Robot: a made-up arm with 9 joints.
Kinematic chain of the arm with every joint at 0, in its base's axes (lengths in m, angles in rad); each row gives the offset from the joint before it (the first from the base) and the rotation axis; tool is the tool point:
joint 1: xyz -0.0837 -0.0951 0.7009 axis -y
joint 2: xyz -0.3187 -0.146 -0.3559 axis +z
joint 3: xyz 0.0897 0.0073 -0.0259 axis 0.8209 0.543 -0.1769
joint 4: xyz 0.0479 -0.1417 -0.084 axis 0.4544 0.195 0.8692
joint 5: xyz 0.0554 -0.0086 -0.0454 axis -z
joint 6: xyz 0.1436 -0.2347 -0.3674 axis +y
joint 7: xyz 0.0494 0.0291 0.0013 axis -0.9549 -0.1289 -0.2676
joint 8: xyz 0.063 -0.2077 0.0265 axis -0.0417 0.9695 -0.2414
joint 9: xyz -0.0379 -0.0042 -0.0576 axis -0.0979 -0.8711 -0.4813
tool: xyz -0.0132 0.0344 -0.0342
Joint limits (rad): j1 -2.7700..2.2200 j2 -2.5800..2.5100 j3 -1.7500..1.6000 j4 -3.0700..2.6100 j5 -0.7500..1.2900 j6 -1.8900..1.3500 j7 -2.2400..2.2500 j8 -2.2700..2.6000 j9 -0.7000..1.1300
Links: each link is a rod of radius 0.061 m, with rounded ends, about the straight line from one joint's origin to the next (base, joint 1, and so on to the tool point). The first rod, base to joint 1, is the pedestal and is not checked.
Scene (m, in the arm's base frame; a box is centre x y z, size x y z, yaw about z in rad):
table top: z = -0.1
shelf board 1: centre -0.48 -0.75 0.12 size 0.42 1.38 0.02 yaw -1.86
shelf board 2: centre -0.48 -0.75 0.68 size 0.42 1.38 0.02 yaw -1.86
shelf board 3: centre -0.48 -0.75 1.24 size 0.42 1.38 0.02 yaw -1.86
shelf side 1: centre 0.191 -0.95 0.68 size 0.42 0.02 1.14 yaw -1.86
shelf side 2: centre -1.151 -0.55 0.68 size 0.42 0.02 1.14 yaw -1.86
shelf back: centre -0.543 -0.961 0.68 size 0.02 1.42 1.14 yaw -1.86
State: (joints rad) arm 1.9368 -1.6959 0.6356 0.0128 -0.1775 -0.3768 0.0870 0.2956 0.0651
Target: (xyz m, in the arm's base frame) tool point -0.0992 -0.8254 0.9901
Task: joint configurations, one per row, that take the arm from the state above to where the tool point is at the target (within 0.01 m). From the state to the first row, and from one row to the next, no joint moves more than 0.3 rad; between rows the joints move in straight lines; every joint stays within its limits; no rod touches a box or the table.
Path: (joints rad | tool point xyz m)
1: 1.8645 -1.4540 0.4089 0.1055 -0.2920 -0.1480 0.1754 0.2633 0.1583 | 1.1118 -0.6019 0.5457
2: 1.7923 -1.2121 0.1822 0.1982 -0.4065 0.0807 0.2638 0.2311 0.2516 | 0.9894 -0.7711 0.5517
3: 1.7200 -0.9703 -0.0445 0.2909 -0.5210 0.3095 0.3522 0.1988 0.3448 | 0.8496 -0.8583 0.6541
4: 1.6477 -0.7284 -0.2713 0.3836 -0.6355 0.5382 0.4405 0.1666 0.4381 | 0.7328 -0.8333 0.8061
5: 1.5755 -0.4865 -0.4980 0.4763 -0.7500 0.7670 0.5289 0.1343 0.5313 | 0.6640 -0.7006 0.9439
6: 1.5518 -0.3483 -0.7083 0.3850 -0.7474 0.4984 0.6375 0.2406 0.3966 | 0.4938 -0.6849 0.9976
7: 1.5282 -0.2101 -0.9186 0.2938 -0.7447 0.2299 0.7460 0.3469 0.2619 | 0.3198 -0.6189 1.0295
8: 1.5045 -0.0719 -1.1289 0.2025 -0.7421 -0.0386 0.8545 0.4532 0.1272 | 0.1594 -0.5216 1.0268
9: 1.4809 0.0663 -1.3393 0.1113 -0.7395 -0.3072 0.9631 0.5594 -0.0074 | 0.0227 -0.4156 0.9901
10: 1.7273 -0.0458 -1.2261 0.0539 -0.6869 -0.3489 0.7526 0.4588 0.0350 | -0.0437 -0.5489 1.0168
11: 1.9736 -0.1579 -1.1129 -0.0034 -0.6344 -0.3906 0.5422 0.3582 0.0775 | -0.0893 -0.6893 1.0110
12: 2.2200 -0.2699 -0.9997 -0.0607 -0.5819 -0.4323 0.3318 0.2575 0.1200 | -0.0992 -0.8254 0.9901

